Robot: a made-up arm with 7 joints.
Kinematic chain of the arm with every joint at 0, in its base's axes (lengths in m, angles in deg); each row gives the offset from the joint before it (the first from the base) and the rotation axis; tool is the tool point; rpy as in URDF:
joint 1: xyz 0 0 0.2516 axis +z
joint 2: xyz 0 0 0 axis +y
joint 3: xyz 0 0 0.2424 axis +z
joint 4: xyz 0.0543 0 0 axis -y
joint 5: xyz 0.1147 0 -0.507 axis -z
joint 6: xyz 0 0 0 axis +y
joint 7: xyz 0.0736 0 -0.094 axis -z
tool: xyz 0 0 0 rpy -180 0 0
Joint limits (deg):
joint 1: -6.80..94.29
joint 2: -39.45..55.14
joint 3: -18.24..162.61
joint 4: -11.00..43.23
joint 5: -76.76..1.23
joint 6: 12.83..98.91
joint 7: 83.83..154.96
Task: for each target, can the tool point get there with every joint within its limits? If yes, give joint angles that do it. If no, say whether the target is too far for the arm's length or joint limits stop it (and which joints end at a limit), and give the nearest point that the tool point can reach.
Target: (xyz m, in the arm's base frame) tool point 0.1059 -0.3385 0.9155
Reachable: no: joint limits stop it (at a limit: joint 1, joint 2, joint 3, joint 4, joint 6) | nearest point -0.1054 -0.4198 0.6574 | short by 0.343 m
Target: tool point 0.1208 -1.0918 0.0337
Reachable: no: too far | nearest point -0.0936 -0.5749 0.1392 | short by 0.569 m
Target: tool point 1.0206 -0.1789 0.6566
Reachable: no: too far | nearest point 0.5534 -0.0970 0.4712 | short by 0.509 m
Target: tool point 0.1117 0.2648 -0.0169
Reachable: yes | joints 79.76 -29.70 -4.25 -2.90 -67.01 67.77 142.27
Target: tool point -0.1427 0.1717 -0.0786
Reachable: yes | joints 37.68 26.64 64.99 18.46 -20.49 91.00 122.93
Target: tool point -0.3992 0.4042 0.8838
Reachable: no: joint limits stop it (at a limit: joint 1, joint 2, joint 4, joint 6) | nearest point -0.3534 0.2923 0.6436 | short by 0.269 m
